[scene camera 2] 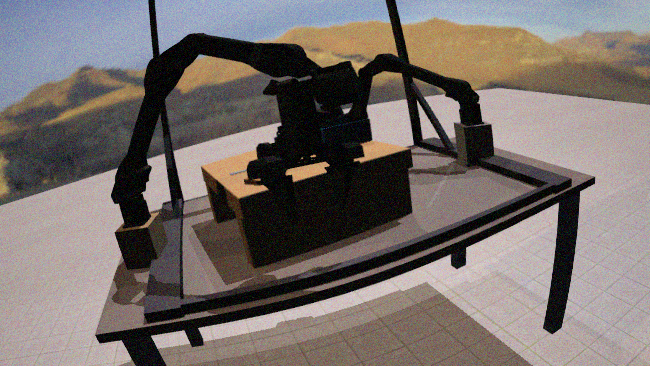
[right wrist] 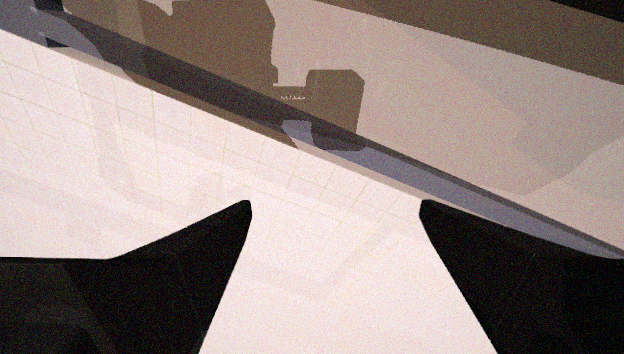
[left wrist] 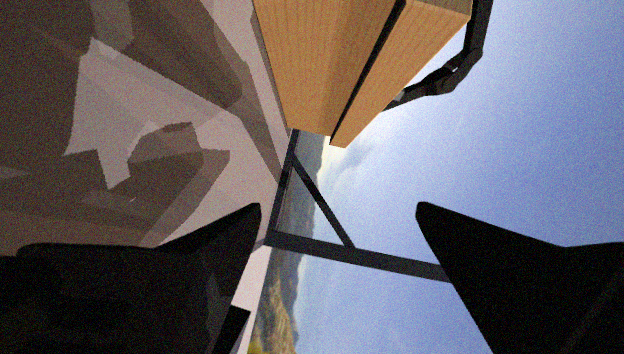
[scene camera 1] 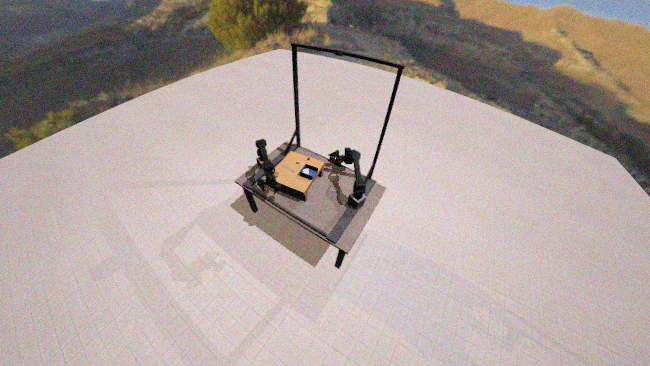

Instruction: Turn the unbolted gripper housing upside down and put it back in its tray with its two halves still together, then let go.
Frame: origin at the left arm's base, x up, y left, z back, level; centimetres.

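Seen in the pictures: left gripper, fingertip midpoint: [left wrist: 338, 209] [scene camera 1: 328, 158]; right gripper, fingertip midpoint: [scene camera 2: 318, 216] [right wrist: 335, 207] [scene camera 1: 269, 192]; left arm's base at its link origin: [scene camera 2: 472, 123] [scene camera 1: 357, 196]; right arm's base at its link origin: [scene camera 2: 137, 222].
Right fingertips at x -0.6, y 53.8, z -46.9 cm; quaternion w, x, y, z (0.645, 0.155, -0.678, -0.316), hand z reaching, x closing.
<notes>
Pixels of each thing's middle, then the offset from my right fingertips to it. Level surfaces: height alone.
- blue-floored tray with dark walls, body centre: [scene camera 2: 337, 132] [scene camera 1: 308, 171] dz +5.6, dx +5.9, dy -36.3 cm
- small pale shape at the middle of its body: [scene camera 1: 305, 172] dz +4.2, dx +6.0, dy -33.9 cm
- table at its surface level: dx -11.1 cm
- thin rod at the middle of its body: [scene camera 2: 262, 166] [scene camera 1: 288, 168] dz -11.2, dx +3.4, dy -26.4 cm
- nearer at the middle of its body: [scene camera 1: 297, 162] dz -12.0, dx +4.1, dy -36.7 cm
- farther at the middle of its body: [scene camera 1: 308, 158] dz -9.5, dx +4.5, dy -47.3 cm
The blue-floored tray with dark walls [scene camera 1: 313, 175] sits on the wooden stand in scene camera 1. A small pale shape [scene camera 1: 306, 171] lies in it, likely the housing; it is too small to tell which side is up or whether its halves are together. My left gripper [scene camera 1: 332, 158] [left wrist: 338, 209] is open and empty, beyond the stand's edge near the tray; the right arm mostly hides it in scene camera 2. My right gripper [scene camera 1: 267, 188] [right wrist: 335, 207] is open and empty, at the stand's opposite side, its fingers towards the table edge and floor. The housing does not show in either wrist view.
The wooden stand [scene camera 1: 295, 183] [scene camera 2: 327, 215] [left wrist: 320, 65] rises from the table [scene camera 1: 320, 215] [scene camera 2: 450, 200]. A thin rod [scene camera 1: 288, 168] [scene camera 2: 238, 172] and two small dark items, one nearer [scene camera 1: 297, 162] and one farther [scene camera 1: 308, 159], lie on it. A tall black frame [scene camera 1: 296, 95] stands behind.
</notes>
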